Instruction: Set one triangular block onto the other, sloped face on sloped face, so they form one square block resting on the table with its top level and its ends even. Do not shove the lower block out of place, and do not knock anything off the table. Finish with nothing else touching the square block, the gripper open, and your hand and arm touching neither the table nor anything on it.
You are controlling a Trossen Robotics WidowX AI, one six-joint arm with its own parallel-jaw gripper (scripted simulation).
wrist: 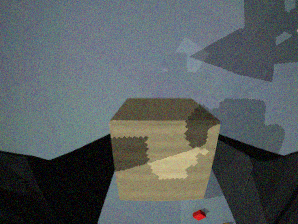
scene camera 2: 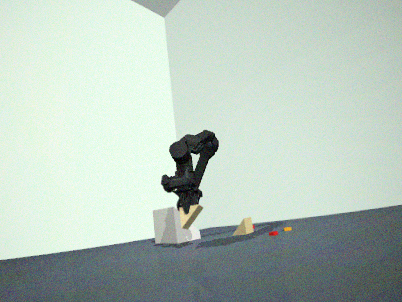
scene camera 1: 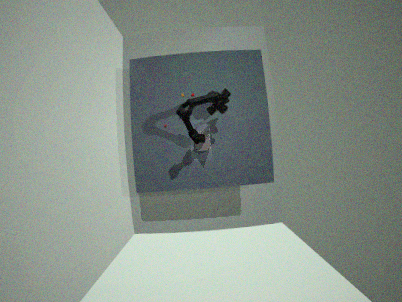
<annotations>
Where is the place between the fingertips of my gripper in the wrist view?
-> At 162, 137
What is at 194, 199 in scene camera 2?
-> My gripper.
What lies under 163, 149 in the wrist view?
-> A tan triangular block.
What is my gripper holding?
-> A tan triangular block.
</annotations>
